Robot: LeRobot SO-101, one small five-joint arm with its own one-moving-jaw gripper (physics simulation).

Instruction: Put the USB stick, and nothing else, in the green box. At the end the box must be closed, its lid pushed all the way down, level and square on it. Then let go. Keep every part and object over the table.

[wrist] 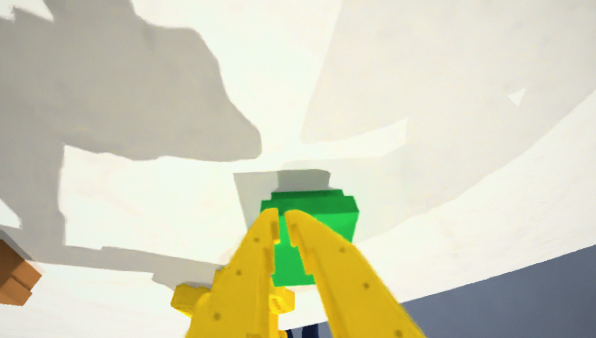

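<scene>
The green box stands on the pale table, below the middle of the wrist view. A wider green lid lies on top of it. The near part of the lid is hidden behind the jaws, so I cannot tell whether it is fully down all round. My gripper is shut and empty, with its two tips close together, drawn over the lid's far left part. I cannot tell whether the tips touch the lid. The USB stick does not show, and the inside of the box is hidden.
Part of an orange-brown block shows at the left edge. Yellow parts show beside and behind the jaws low in the view. The table's edge runs across the lower right, with grey-blue beyond. Large shadows lie on the table.
</scene>
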